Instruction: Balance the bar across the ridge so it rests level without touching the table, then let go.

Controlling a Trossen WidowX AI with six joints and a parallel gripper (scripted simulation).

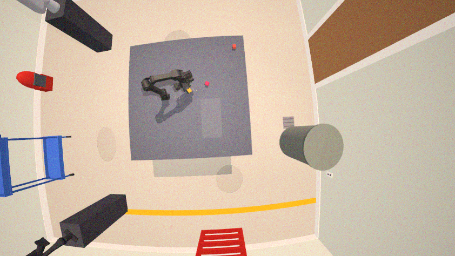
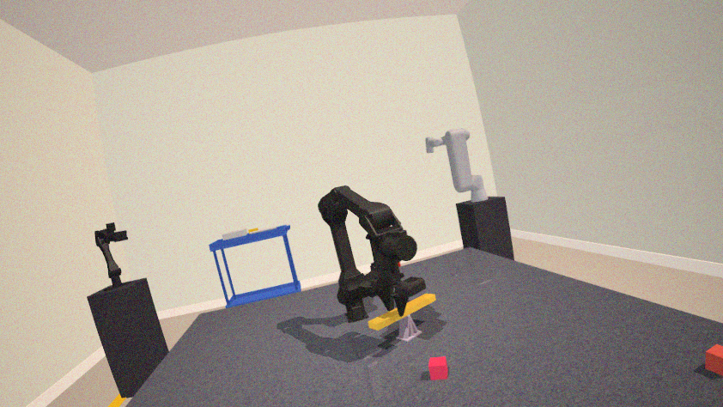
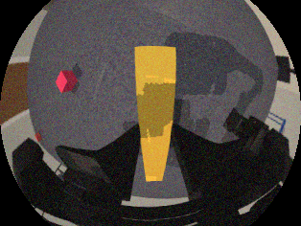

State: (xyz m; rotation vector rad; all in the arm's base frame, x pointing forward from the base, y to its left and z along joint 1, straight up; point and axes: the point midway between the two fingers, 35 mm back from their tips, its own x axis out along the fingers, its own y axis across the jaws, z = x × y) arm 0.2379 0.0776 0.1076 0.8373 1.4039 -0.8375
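My gripper tip is now 1 cm past the bar and 2 cm to the right of it. From my gripper tip the other things lie so: pink cube (20 cm ahead, 2 cm to the left, 6 cm below).
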